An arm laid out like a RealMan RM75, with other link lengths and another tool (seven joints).
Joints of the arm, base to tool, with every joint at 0 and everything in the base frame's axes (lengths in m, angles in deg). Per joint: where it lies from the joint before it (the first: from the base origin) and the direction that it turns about. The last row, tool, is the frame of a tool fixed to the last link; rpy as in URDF.
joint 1: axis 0 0 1 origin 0 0 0.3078
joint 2: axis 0 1 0 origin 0 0 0
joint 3: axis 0 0 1 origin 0 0 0.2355
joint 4: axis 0 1 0 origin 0 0 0
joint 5: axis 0 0 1 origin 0 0 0.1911
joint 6: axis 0 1 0 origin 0 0 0
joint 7: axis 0 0 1 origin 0 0 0.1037
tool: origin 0.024 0.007 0.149 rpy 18.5 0 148.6
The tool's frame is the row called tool.
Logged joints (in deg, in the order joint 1, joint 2, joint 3, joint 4, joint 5, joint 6, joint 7), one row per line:
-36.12, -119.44, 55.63, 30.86, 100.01, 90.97, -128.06
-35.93, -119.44, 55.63, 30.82, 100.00, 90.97, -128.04
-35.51, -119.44, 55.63, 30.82, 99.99, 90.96, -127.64
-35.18, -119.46, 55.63, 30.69, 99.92, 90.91, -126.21
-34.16, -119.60, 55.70, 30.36, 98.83, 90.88, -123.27
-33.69, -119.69, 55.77, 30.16, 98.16, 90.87, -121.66
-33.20, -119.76, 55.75, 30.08, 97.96, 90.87, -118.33
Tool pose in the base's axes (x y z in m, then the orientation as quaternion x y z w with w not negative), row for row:
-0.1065, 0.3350, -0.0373, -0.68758, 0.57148, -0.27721, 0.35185
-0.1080, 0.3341, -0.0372, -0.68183, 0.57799, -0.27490, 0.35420
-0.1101, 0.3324, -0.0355, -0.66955, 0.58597, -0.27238, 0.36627
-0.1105, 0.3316, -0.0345, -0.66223, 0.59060, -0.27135, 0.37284
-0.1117, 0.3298, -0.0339, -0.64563, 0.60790, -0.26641, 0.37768
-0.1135, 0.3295, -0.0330, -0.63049, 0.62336, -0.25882, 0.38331
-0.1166, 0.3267, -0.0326, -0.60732, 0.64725, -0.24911, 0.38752
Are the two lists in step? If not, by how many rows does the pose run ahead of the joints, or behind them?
The pose runs 2 rows ahead of the joints: the pose in row i belongs to the joints in row i + 2.
